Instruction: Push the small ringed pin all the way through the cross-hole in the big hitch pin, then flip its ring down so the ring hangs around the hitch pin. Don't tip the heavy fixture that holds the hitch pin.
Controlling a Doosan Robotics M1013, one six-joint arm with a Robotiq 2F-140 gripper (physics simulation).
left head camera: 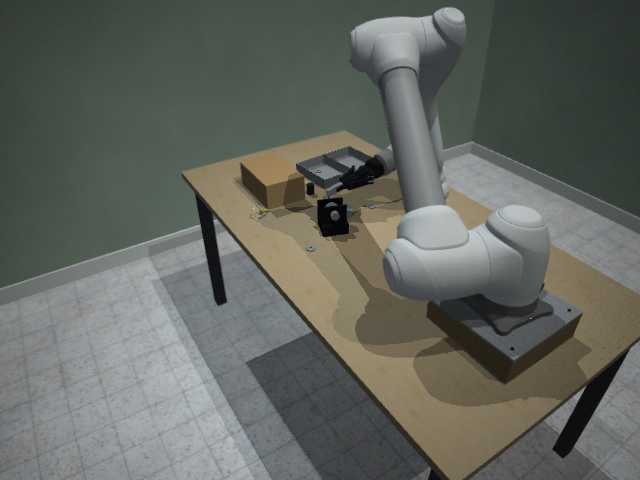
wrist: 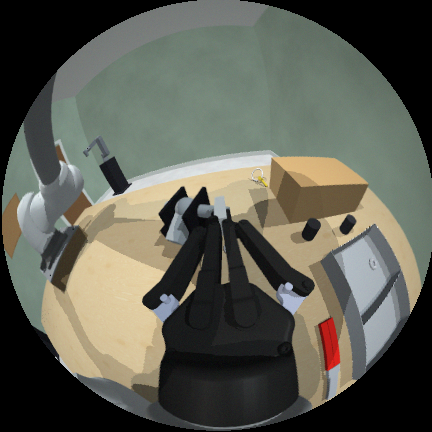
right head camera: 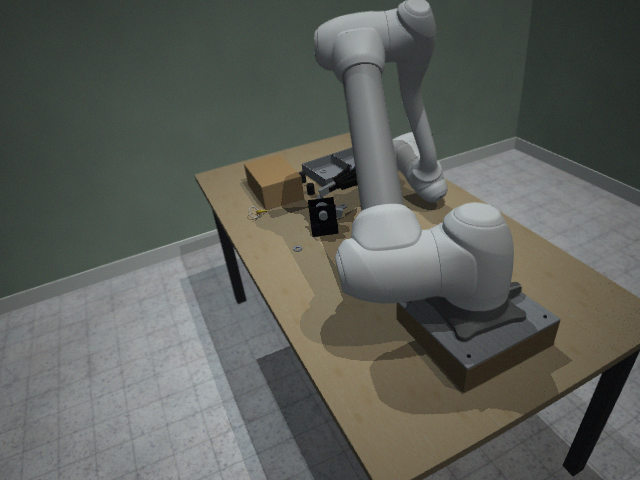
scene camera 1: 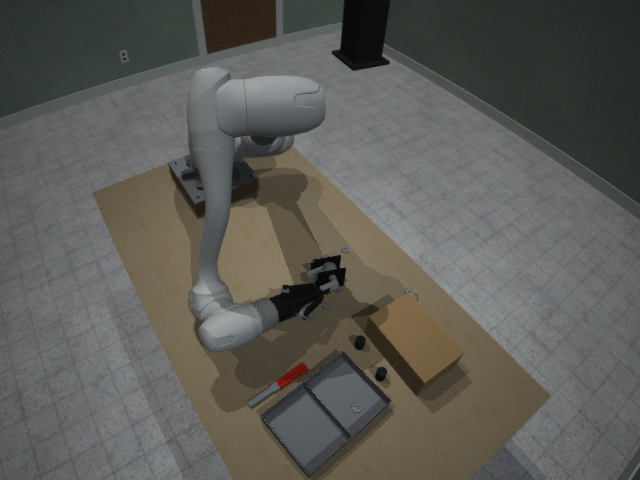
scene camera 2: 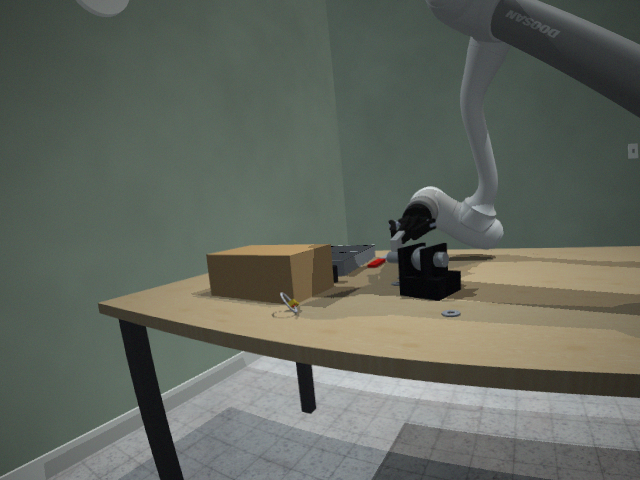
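Pixels of known places: gripper, fingertip midpoint: [left head camera: 327,193] [wrist: 220,203] [right head camera: 319,193] [scene camera 1: 336,284] [scene camera 2: 394,246]; arm's base, link origin: [left head camera: 503,304] [wrist: 54,248] [right head camera: 473,308].
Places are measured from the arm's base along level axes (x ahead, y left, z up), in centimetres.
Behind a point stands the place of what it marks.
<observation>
The small ringed pin, with yellow shank [left head camera: 263,210] @[z -5.9, x 81.8, y 38.1 cm] [right head camera: 262,211] @[z -6.8, x 82.6, y 37.1 cm] [scene camera 2: 293,303] @[z -6.1, x 81.5, y 39.1 cm] [wrist: 263,182] @[z -6.8, x 82.9, y 36.6 cm], lies on the table beside the cardboard-coloured box, away from the fixture. In scene camera 1 the box partly hides it. The grey hitch pin [left head camera: 334,215] @[z -0.2, x 59.0, y 20.2 cm] [right head camera: 323,214] @[z 0.1, x 59.0, y 19.8 cm] [scene camera 2: 440,259] @[z -0.5, x 59.4, y 21.2 cm] [wrist: 203,209] @[z 0.1, x 68.0, y 17.2 cm] lies across the upright black fixture [left head camera: 333,227] @[z -4.3, x 58.1, y 21.0 cm] [right head camera: 324,227] @[z -4.5, x 58.0, y 20.2 cm] [scene camera 2: 429,286] @[z -5.1, x 60.8, y 24.1 cm]. My gripper [left head camera: 332,190] @[z 1.4, x 71.3, y 17.0 cm] [right head camera: 325,189] @[z 1.4, x 71.3, y 17.0 cm] [scene camera 2: 397,240] @[z 1.4, x 71.3, y 17.0 cm] [wrist: 220,203] @[z 1.4, x 71.3, y 17.0 cm] is shut and empty, its tips close above the hitch pin's protruding end. Whether they touch is unclear, and the cross-hole cannot be made out.
The box [scene camera 1: 416,338] @[z 2.2, x 98.8, y 28.2 cm] [scene camera 2: 253,273] @[z -1.7, x 94.6, y 36.6 cm] [wrist: 320,175] @[z 2.2, x 93.6, y 24.2 cm] stands near the ringed pin. Two black cylinders [scene camera 1: 359,342] @[z -3.7, x 90.0, y 15.0 cm] [scene camera 1: 381,374] @[z -3.7, x 101.6, y 15.3 cm] stand between it and the grey divided tray [wrist: 350,310] @[z -5.4, x 92.6, y -1.9 cm]. A red-handled tool [scene camera 1: 292,375] @[z -6.7, x 89.2, y -6.8 cm] [wrist: 329,344] @[z -6.8, x 88.6, y -6.5 cm] lies beside the tray. A washer [left head camera: 310,249] @[z -7.5, x 53.8, y 31.5 cm] [scene camera 2: 450,313] @[z -7.3, x 54.1, y 32.5 cm] lies near the fixture.
</observation>
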